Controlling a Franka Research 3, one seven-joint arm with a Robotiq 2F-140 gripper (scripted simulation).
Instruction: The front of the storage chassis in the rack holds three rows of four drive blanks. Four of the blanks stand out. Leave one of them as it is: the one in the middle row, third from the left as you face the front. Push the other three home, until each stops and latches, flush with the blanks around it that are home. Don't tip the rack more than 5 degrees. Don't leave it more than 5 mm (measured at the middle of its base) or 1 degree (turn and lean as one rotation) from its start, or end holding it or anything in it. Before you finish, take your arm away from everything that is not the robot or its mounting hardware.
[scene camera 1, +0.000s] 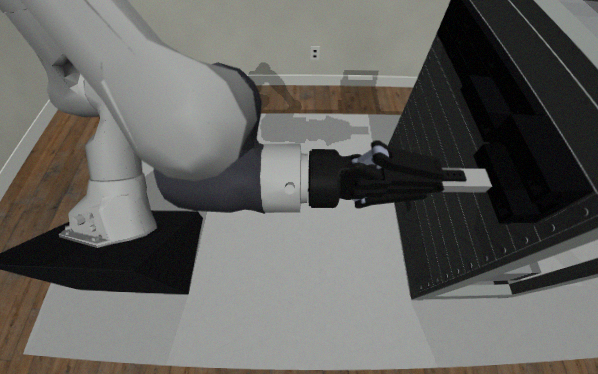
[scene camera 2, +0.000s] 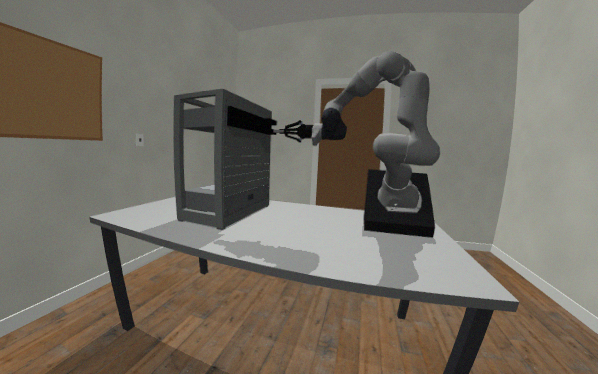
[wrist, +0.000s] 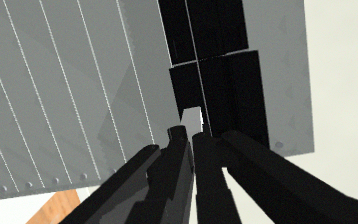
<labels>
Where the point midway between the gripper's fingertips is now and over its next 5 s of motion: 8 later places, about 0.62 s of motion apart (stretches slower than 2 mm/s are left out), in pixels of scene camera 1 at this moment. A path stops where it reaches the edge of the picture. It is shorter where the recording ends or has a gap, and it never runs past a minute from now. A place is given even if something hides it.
My gripper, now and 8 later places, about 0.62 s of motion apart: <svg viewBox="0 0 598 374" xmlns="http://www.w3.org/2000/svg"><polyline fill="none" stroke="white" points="485,180 491,180 498,181 506,181 508,182 510,182 512,182 514,182 509,183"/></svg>
</labels>
